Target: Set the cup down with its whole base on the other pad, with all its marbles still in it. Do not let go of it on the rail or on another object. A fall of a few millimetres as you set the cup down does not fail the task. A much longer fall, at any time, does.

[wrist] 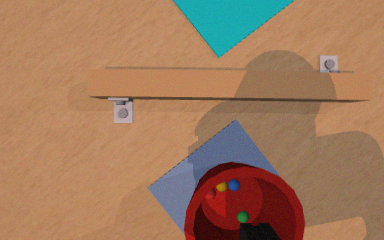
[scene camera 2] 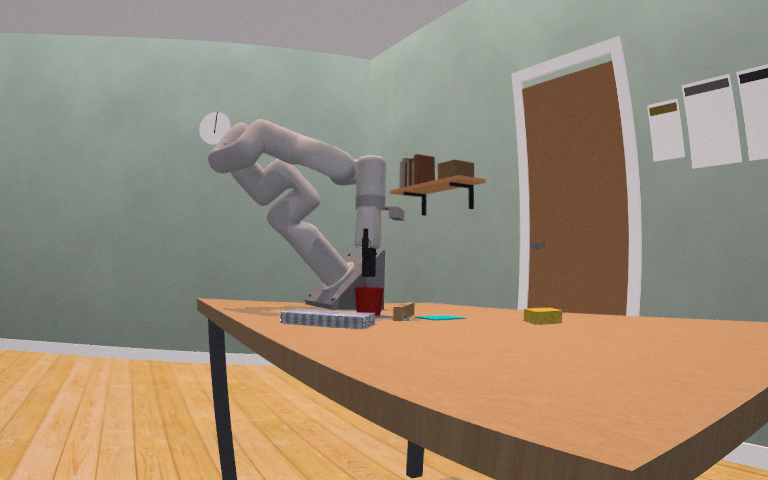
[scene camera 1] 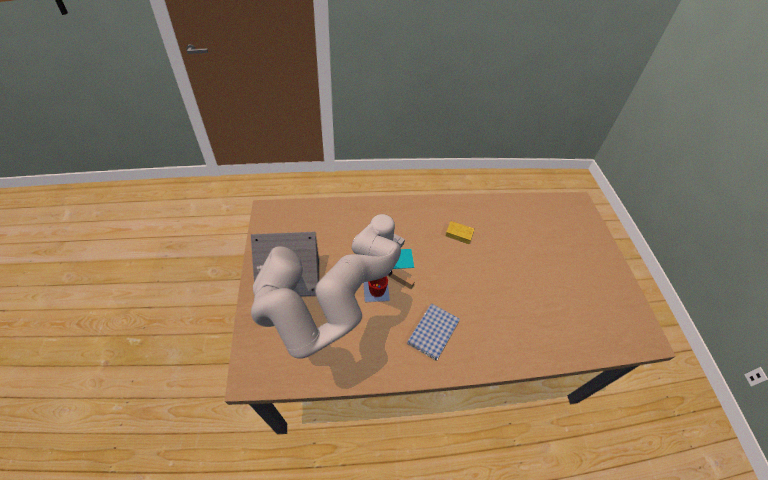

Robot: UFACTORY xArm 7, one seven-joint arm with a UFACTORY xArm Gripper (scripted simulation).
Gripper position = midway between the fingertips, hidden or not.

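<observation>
Scene camera 2 shows a red cup (scene camera 2: 368, 299) and my gripper (scene camera 2: 368, 276).
</observation>
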